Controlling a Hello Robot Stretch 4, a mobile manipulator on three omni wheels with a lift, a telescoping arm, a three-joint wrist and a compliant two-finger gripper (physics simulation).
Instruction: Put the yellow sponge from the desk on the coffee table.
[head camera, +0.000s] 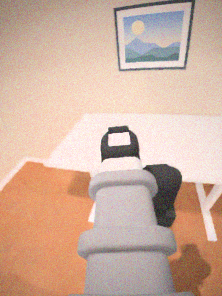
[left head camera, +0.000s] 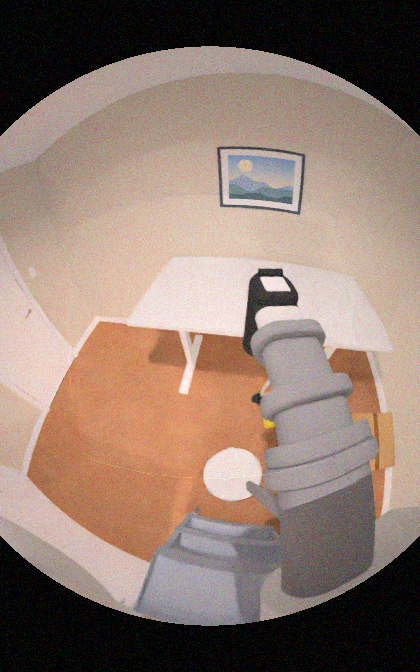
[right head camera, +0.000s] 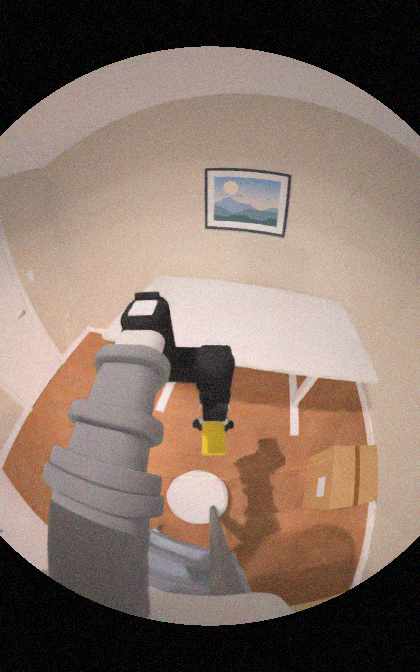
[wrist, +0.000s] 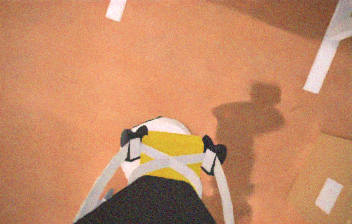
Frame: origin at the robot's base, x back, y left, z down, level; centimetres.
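Seen in the pictures: gripper, fingertip midpoint: (wrist: 174, 142).
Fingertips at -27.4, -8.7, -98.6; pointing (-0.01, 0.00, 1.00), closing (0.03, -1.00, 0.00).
A point is followed by its place in that frame, as x, y, z.
The yellow sponge (right head camera: 214, 442) (wrist: 175, 145) {-28.1, -9.0, -103.1} is held between the two dark fingertips of my gripper (right head camera: 214, 425) (wrist: 174, 142) {-27.4, -8.7, -98.6}. A small part of the sponge (left head camera: 269, 423) shows beside the arm in the left head view. My gripper is shut on the sponge, which hangs over the orange floor, in front of the desk's near edge. The white desk (head camera: 175, 135) {-94.6, -41.7, -92.2} (left head camera: 200, 295) (right head camera: 280, 330) stands against the wall beyond the arm. In the head view the arm hides the sponge and fingers. I cannot make out the coffee table in any view.
A cardboard box (left head camera: 385, 442) (right head camera: 342, 475) (wrist: 307, 175) {1.9, -85.7, -4.6} stands on the floor at the right. White desk legs (head camera: 206, 215) (right head camera: 294, 410) (wrist: 320, 65) reach down to the floor. A round white disc (left head camera: 232, 474) (right head camera: 197, 496) lies low near my base. A framed picture (head camera: 152, 37) {-135.0, -30.8, -154.8} hangs above the desk.
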